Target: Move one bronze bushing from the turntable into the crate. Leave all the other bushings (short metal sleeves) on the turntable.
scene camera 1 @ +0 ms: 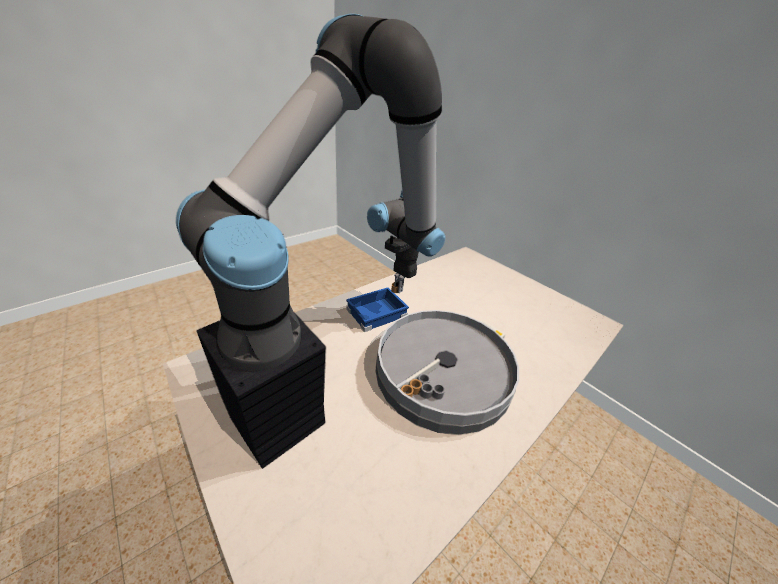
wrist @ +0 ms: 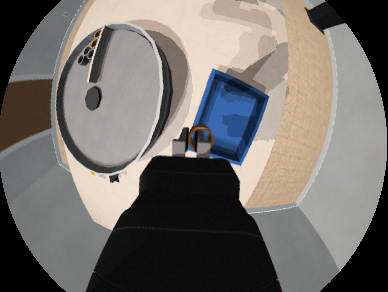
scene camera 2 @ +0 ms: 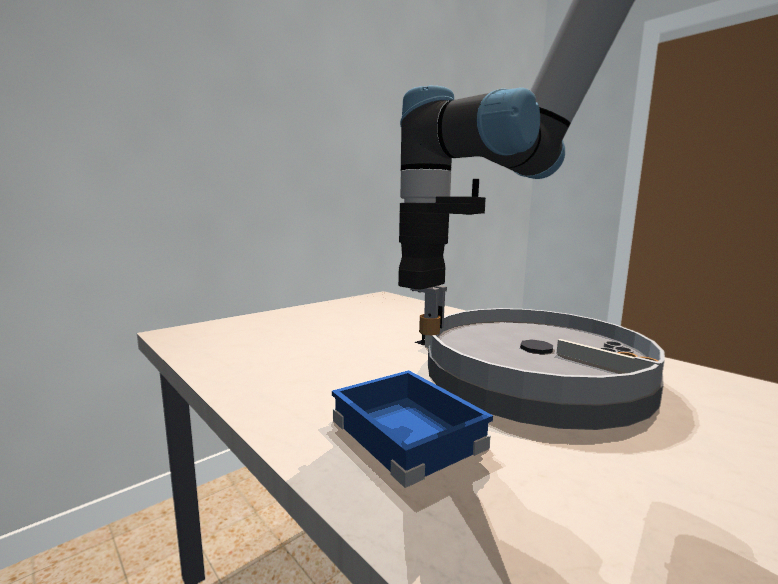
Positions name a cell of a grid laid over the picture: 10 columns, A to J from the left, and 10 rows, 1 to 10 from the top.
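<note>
My gripper (scene camera 2: F6) is visible; scene camera 1 has it as well (scene camera 1: F5), and so does the wrist view (wrist: E5). Also in the scene: a blue crate (wrist: G4) and a grey turntable (wrist: C5).
</note>
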